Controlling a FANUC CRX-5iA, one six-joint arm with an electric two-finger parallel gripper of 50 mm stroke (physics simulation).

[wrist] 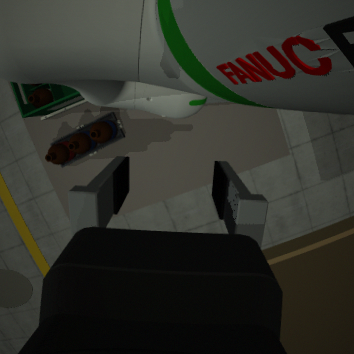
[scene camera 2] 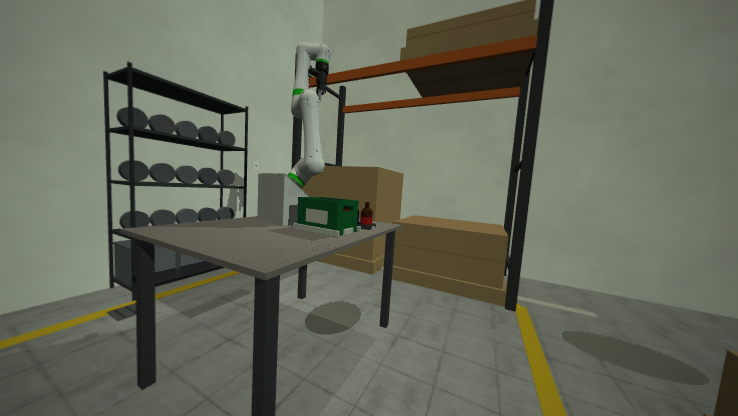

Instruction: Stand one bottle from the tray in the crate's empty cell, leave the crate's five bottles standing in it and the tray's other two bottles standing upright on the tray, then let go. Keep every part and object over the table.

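Places are measured from the arm's base along level axes (x left, y back, z up), in millimetres.
Pixels of known places: gripper, fingertip midpoint: point(wrist: 170, 175).
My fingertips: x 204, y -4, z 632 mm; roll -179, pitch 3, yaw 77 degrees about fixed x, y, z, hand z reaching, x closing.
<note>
For each thing: its top centre in the pictures, then the offset to it from my fingertips. "spot": a spot on its surface instead. Level surfaces: height alone.
- green crate, top centre: point(wrist: 46, 74) point(scene camera 2: 328, 198) dy -404, dx -226, dz -660 mm
- brown bottle, top centre: point(wrist: 30, 98) dy -487, dx -169, dz -672 mm
- dark tray, surface spot: point(wrist: 122, 132) spot: dy -246, dx +9, dz -822 mm
- red-labelled bottle, surface spot: point(scene camera 2: 366, 214) spot: dy -498, dx +2, dz -748 mm
- table, surface height: dz -835 mm
- pale strip, surface spot: point(scene camera 2: 315, 229) spot: dy -426, dx -328, dz -817 mm
The green crate point(scene camera 2: 342, 219) point(wrist: 21, 103) stands on the table; in the wrist view the arm covers much of it and a brown bottle point(wrist: 41, 97) shows inside. Its other cells are hidden. Beside it lies the dark tray point(wrist: 122, 132) with three brown bottles point(wrist: 59, 153) point(wrist: 80, 143) point(wrist: 103, 131) upright in a row, the last with a blue label. In the scene view a red-labelled bottle point(scene camera 2: 366, 214) shows behind the crate's right end. My gripper point(scene camera 2: 319, 96) point(wrist: 170, 175) is open and empty, high above the table, away from tray and crate.
The table point(scene camera 2: 206, 237) point(wrist: 240, 140) has a pale strip point(scene camera 2: 315, 229) along the crate's foot. Behind stand cardboard boxes point(scene camera 2: 449, 242), a tall orange-beamed rack point(scene camera 2: 532, 155) and a dark shelf unit point(scene camera 2: 131, 155). The arm's white links point(wrist: 60, 45) fill the top of the wrist view.
</note>
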